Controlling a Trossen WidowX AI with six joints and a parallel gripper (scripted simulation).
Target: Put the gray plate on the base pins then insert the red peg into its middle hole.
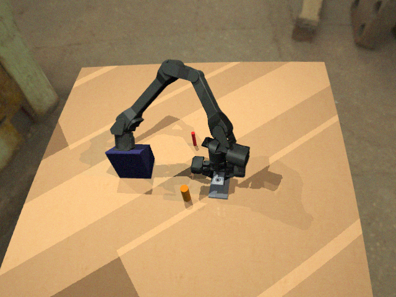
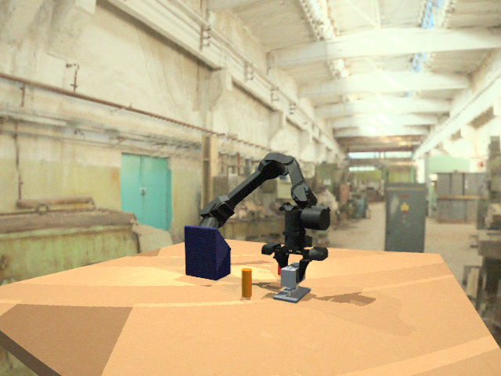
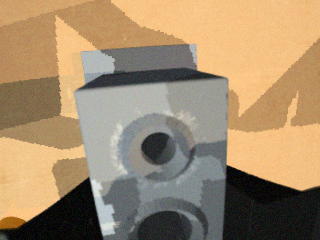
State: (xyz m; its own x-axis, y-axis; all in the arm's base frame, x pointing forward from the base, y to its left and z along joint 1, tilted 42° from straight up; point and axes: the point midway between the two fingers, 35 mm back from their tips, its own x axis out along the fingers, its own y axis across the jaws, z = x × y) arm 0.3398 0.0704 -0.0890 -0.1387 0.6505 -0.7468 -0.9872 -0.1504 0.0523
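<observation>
The flat gray base lies 40 mm below my gripper tip. Round my gripper tip: gray plate 30 mm above; red peg 170 mm to the left, 140 mm behind, 10 mm below; orange cylinder 110 mm behind, 80 mm to the right, 10 mm below.
</observation>
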